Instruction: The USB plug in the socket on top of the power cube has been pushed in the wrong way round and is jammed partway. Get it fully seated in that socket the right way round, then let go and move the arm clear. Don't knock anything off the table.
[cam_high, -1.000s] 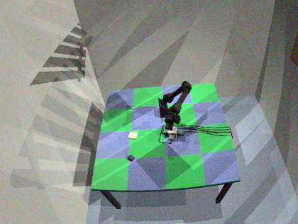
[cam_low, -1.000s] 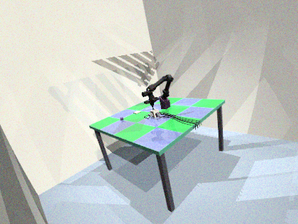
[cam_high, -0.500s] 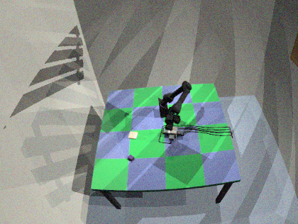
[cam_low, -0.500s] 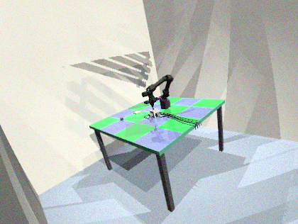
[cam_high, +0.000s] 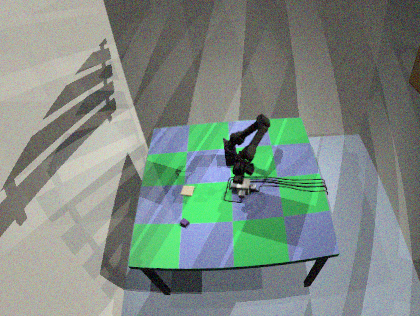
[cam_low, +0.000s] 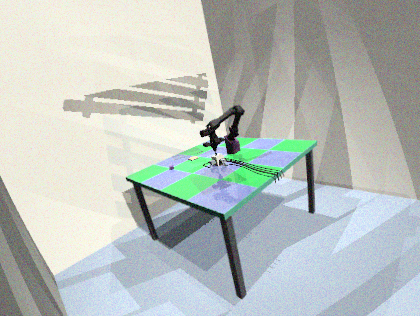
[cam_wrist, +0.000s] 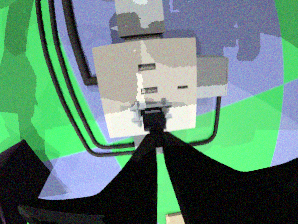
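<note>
The dark USB plug lies 20 mm below my gripper tip. The rest, counted from my gripper tip: tan flat block: 360 mm to the right, 100 mm below, 10 mm ahead; small purple block: 340 mm to the right, 270 mm ahead, 90 mm below.
</note>
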